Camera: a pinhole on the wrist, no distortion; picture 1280 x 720 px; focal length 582.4 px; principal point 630.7 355.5 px. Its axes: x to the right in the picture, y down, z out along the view. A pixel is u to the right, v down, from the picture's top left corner.
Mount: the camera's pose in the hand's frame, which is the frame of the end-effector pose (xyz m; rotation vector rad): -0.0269 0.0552 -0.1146 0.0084 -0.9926 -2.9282
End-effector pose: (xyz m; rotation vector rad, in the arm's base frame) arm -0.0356 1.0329 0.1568 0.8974 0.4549 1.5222
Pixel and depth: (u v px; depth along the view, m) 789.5 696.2 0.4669
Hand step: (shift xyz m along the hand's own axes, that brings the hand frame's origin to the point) -0.1515 0.1161 0.4235
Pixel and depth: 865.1 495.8 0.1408
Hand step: -0.0849 0.1111 0.0184
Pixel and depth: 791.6 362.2 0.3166
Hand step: -0.1208 0.2404 0.1399
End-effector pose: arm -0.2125 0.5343 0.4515 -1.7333 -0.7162 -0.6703
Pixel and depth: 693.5 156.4 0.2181
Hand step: -0.0584 0.2457 0.0135
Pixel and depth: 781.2 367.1 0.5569
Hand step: -0.1819 0.3777 0.3359
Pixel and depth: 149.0 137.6 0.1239
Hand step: 0.0707 0.1722 -0.0455
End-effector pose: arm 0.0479 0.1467 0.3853 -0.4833 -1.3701 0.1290
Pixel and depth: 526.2 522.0 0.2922
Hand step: 0.0231 0.1691 0.1676
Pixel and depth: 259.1 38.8 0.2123
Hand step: 0.0987 0.2823 -0.0177
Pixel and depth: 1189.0 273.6 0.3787
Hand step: -0.3999 0.3098 0.1576
